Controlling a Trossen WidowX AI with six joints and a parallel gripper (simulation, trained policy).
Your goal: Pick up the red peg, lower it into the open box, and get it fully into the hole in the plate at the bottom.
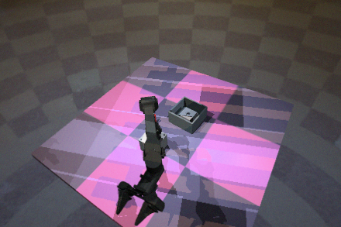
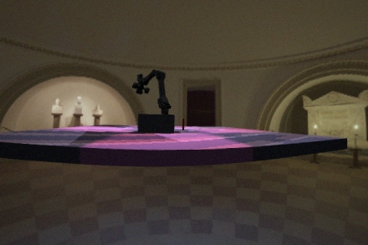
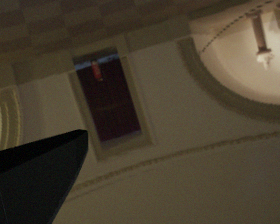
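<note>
My gripper tip is now 720 mm short of the red peg, 350 mm above it and 260 mm to the right of it. Round my gripper tip: dark box (830 mm ahead, 370 mm below, 70 mm to the left).
</note>
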